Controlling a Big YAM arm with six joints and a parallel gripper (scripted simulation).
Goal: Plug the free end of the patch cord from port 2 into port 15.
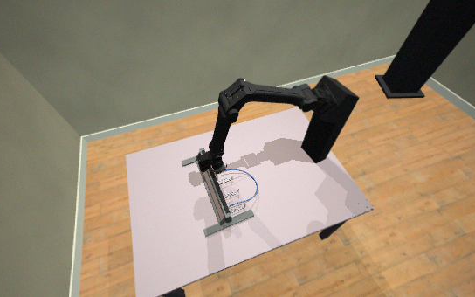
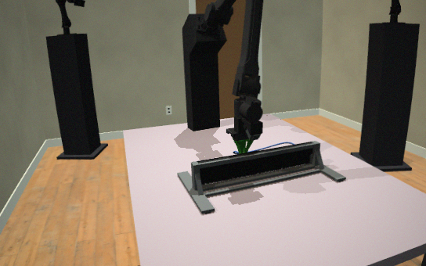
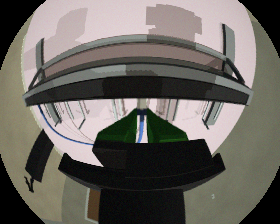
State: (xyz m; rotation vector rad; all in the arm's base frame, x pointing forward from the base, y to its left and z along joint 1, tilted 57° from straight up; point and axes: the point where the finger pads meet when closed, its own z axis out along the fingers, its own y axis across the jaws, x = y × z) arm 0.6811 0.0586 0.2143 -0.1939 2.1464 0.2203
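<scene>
The plug lies 2 cm ahead of my hand and 1 cm to the left of it.
</scene>
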